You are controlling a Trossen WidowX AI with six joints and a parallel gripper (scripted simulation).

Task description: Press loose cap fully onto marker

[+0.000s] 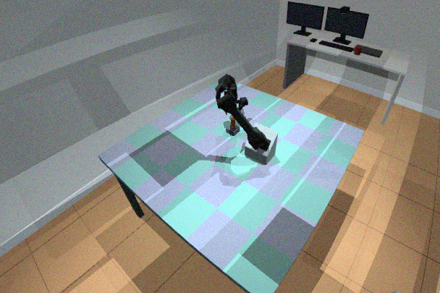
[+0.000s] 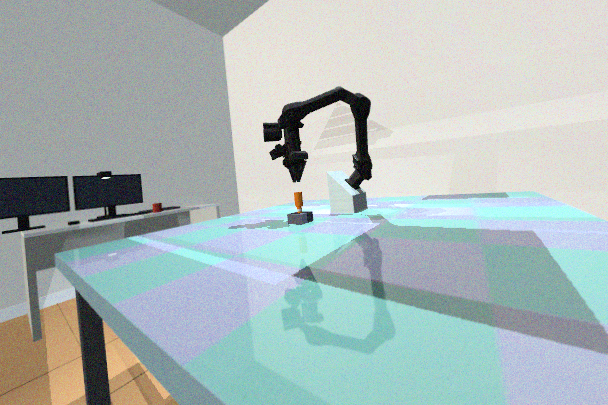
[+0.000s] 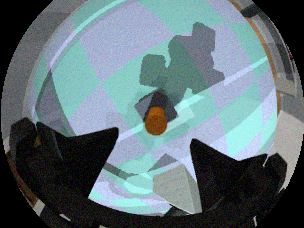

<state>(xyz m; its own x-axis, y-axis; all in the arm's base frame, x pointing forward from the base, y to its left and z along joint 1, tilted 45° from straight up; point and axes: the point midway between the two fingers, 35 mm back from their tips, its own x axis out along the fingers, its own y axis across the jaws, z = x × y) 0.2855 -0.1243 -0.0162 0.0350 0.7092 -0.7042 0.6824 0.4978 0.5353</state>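
Now: gripper tip 60 mm above the orange cap. Round my gripper tip: grey holder block 130 mm below.
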